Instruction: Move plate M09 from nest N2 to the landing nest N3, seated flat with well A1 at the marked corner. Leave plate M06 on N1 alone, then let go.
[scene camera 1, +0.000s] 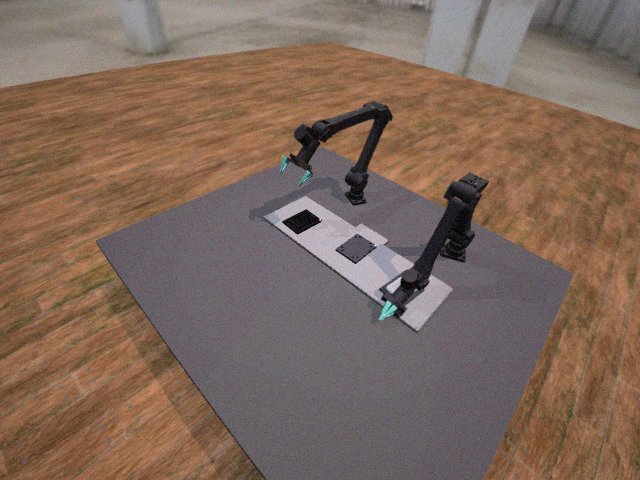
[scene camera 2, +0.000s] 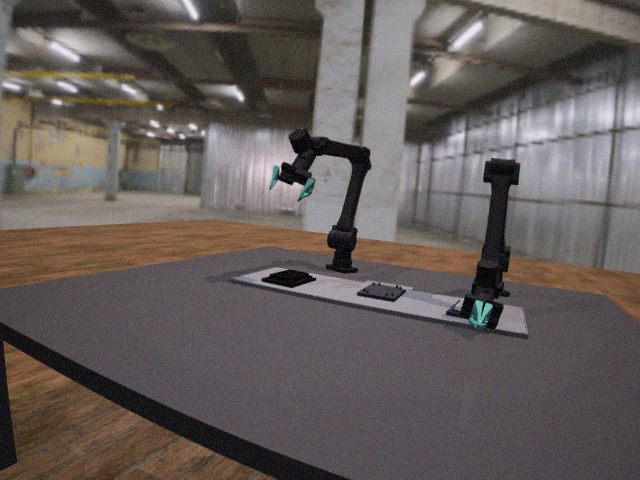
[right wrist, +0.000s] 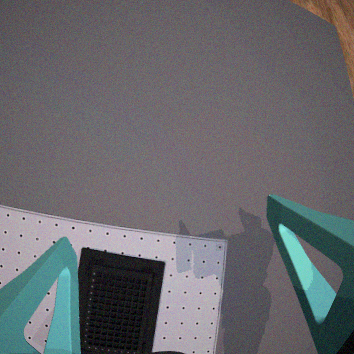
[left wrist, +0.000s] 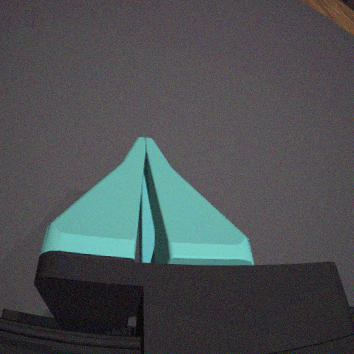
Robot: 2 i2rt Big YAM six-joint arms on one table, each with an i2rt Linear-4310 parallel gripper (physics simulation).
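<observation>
With my left gripper (scene camera 2: 478, 327) shut, I am touching a silver gridded chip. My right gripper (scene camera 2: 283, 194) is open, and it holds nothing.
</observation>
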